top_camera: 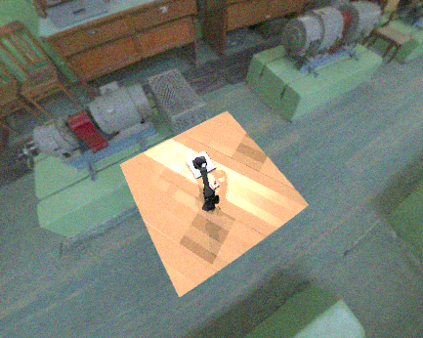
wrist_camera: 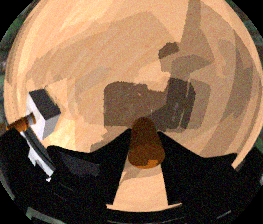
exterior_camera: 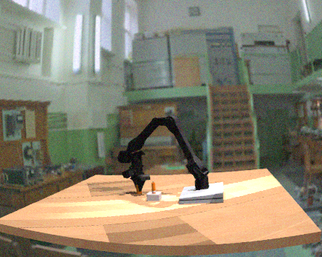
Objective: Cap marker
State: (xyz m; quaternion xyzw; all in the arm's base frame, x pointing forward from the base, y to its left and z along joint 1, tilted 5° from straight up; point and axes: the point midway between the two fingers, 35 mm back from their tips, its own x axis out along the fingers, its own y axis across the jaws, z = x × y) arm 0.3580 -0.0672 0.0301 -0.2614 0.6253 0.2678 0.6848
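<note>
Right now my gripper tip is 120 mm past the holder block and 130 mm to the right of it. Round my gripper tip: orange cap (10 mm above).
</note>
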